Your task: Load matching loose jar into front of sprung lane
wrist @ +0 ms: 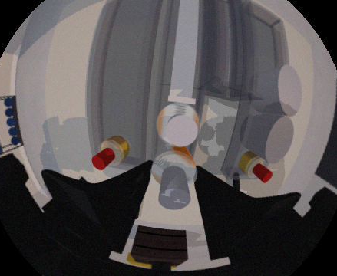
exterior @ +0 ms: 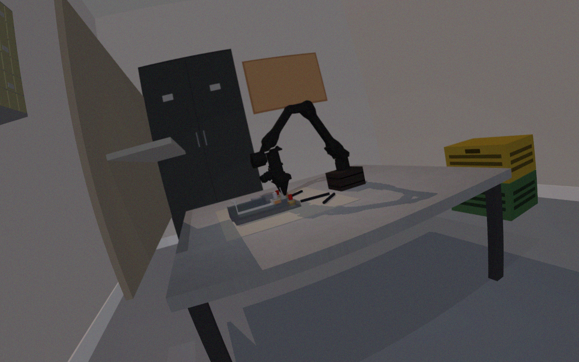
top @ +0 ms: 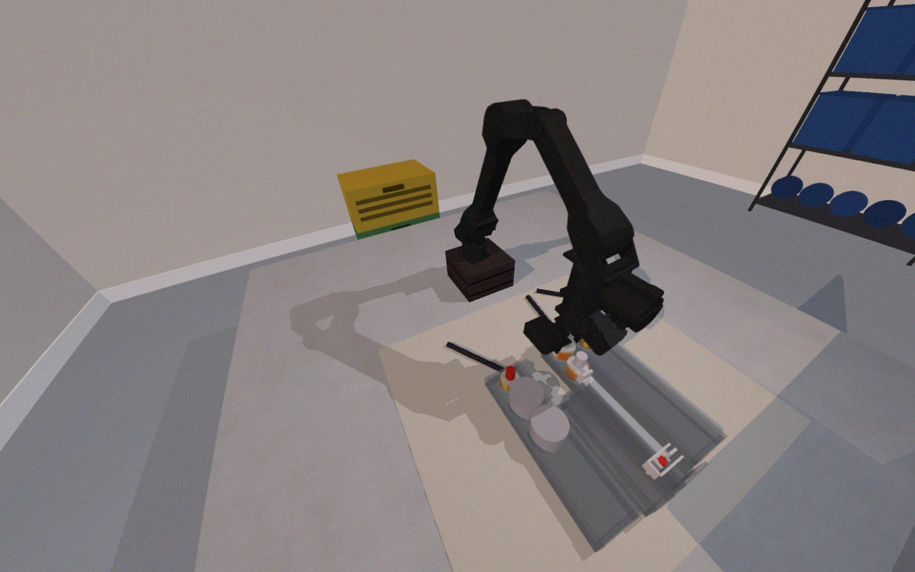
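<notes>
Now: the rack 140 mm ahead of my gripper tip, 50 mm to the right of it and 30 mm below it. From my gripper tip the other things lie so: red mark 220 mm ahead, 80 mm to the right, 20 mm above.
</notes>
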